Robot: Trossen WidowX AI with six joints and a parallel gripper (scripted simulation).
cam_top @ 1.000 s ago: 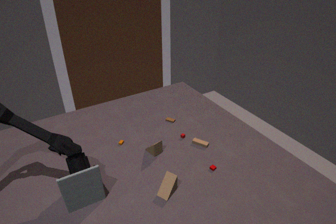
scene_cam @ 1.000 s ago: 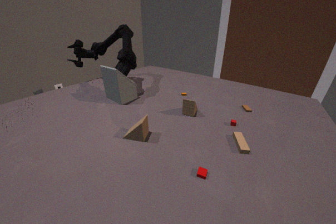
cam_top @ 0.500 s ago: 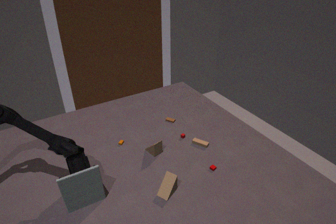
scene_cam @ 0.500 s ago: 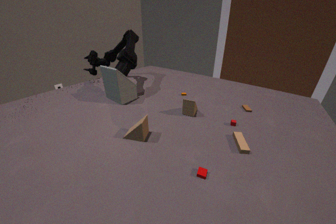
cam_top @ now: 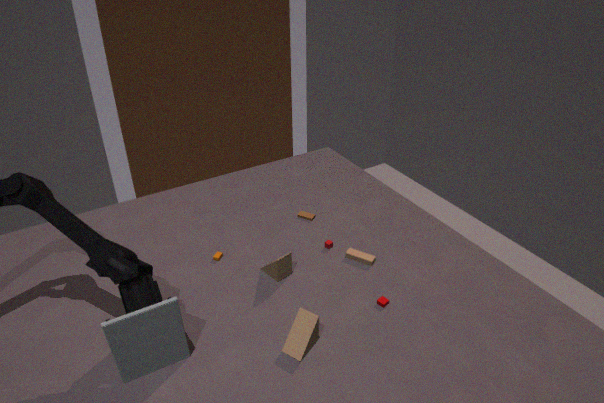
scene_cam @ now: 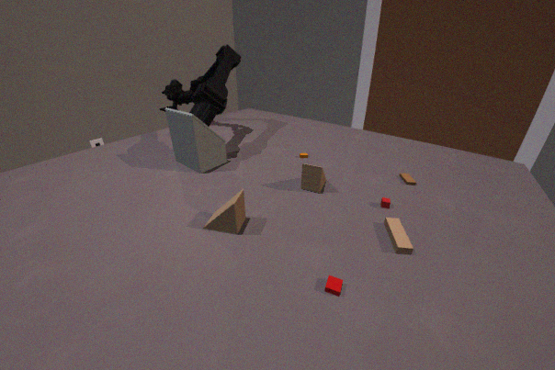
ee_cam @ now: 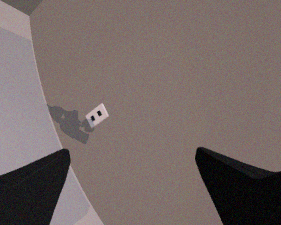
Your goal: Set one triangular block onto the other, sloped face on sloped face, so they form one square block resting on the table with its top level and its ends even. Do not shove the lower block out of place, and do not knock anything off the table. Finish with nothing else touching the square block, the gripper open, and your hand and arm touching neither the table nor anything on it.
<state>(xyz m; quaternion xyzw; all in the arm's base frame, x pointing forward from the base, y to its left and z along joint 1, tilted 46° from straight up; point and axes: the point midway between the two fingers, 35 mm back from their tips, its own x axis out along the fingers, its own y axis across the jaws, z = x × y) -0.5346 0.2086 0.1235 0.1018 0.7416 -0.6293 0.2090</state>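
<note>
My gripper tip is now 810 mm short of the small orange block, 100 mm above it and 20 mm to the left of it. From my gripper tip the other things lie so: small tan tile 1110 mm ahead, 100 mm below; then flat tan plank 1110 mm ahead, 240 mm to the right, 100 mm below.
</note>
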